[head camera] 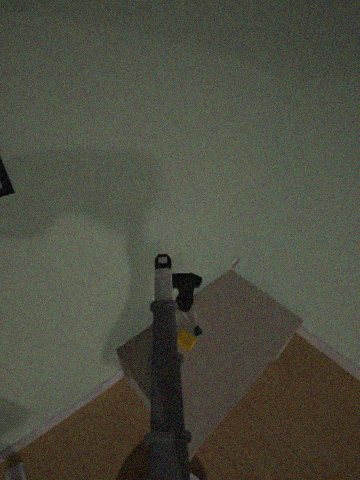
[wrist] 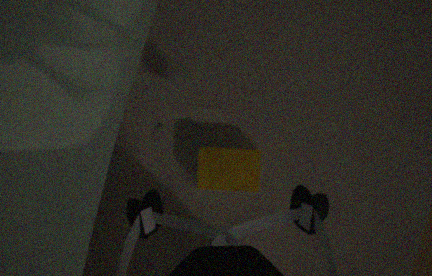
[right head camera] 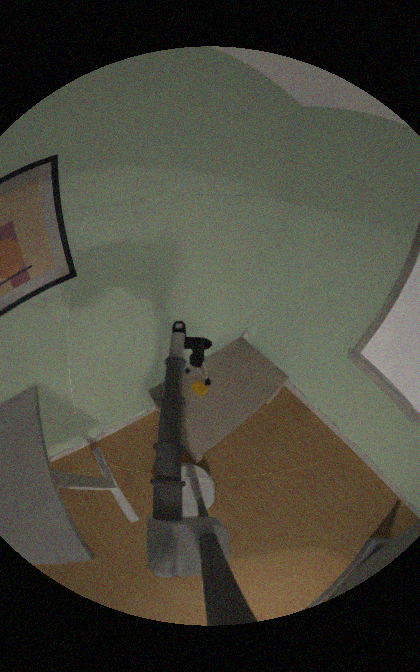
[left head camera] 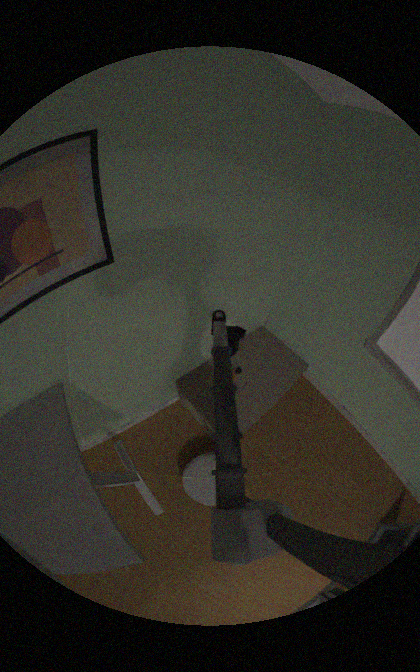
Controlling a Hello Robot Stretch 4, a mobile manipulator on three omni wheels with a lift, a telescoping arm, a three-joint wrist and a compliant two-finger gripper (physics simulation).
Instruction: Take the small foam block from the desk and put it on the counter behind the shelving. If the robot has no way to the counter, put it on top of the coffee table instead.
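Frame: origin at the robot's base, x up, y right, z ahead, level; centimetres.
Where they show: gripper, between the fingertips: [head camera: 183, 326] [wrist: 226, 203].
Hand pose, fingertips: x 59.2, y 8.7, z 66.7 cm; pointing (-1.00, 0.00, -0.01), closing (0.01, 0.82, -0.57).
Note:
After its pixels a point has its place.
The yellow foam block [head camera: 187, 340] {z 66.4, x 46.8, y 11.0 cm} [right head camera: 200, 388] [wrist: 229, 169] {z 68.0, x 46.8, y 10.3 cm} lies on a grey-brown rectangular top [head camera: 240, 350] {z 61.4, x 42.3, y 37.7 cm} [left head camera: 270, 370] [right head camera: 240, 395] [wrist: 350, 100] {z 64.4, x 42.3, y 32.9 cm} standing against the green wall. My gripper [right head camera: 197, 376] [wrist: 226, 203] {z 66.7, x 59.2, y 8.7 cm} is open and empty above this top. In the wrist view its fingertips stand wide apart, nearer the camera than the block, with space on both sides of it. The block looks clear of both fingers. In the left head camera view the arm hides most of the block. I cannot make out a counter or shelving.
A large grey surface [left head camera: 45, 480] [right head camera: 35, 475] stands at the left. A white round thing [left head camera: 197, 480] [right head camera: 202, 490] is on the floor beside the arm. A framed picture [left head camera: 45, 235] [right head camera: 30, 235] hangs on the wall. A dark object [right head camera: 370, 560] is at the lower right.

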